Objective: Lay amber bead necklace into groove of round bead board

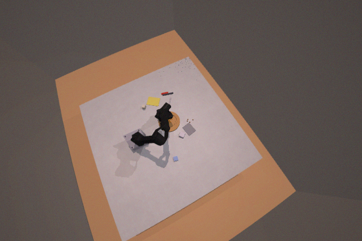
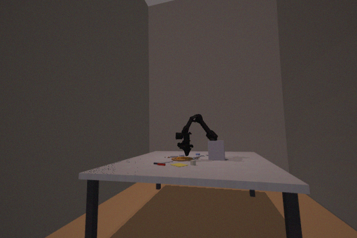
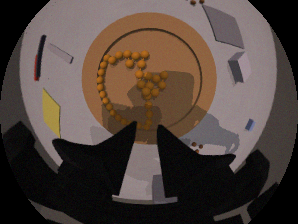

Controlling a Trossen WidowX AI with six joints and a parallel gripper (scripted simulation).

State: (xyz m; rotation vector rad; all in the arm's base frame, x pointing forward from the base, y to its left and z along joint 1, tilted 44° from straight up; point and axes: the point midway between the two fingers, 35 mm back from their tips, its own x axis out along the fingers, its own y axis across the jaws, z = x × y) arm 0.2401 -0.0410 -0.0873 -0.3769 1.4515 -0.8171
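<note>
Right now my gripper tip is 50 mm short of the round bead board, 10 mm to the left of it and 20 mm above it. Round my gripper tip: cream cube: 90 mm behind, 250 mm to the left, 20 mm below; then thin grey bar: 150 mm ahead, 160 mm to the left, 30 mm below; then grey square plate: 170 mm ahead, 170 mm to the right, 30 mm below.
</note>
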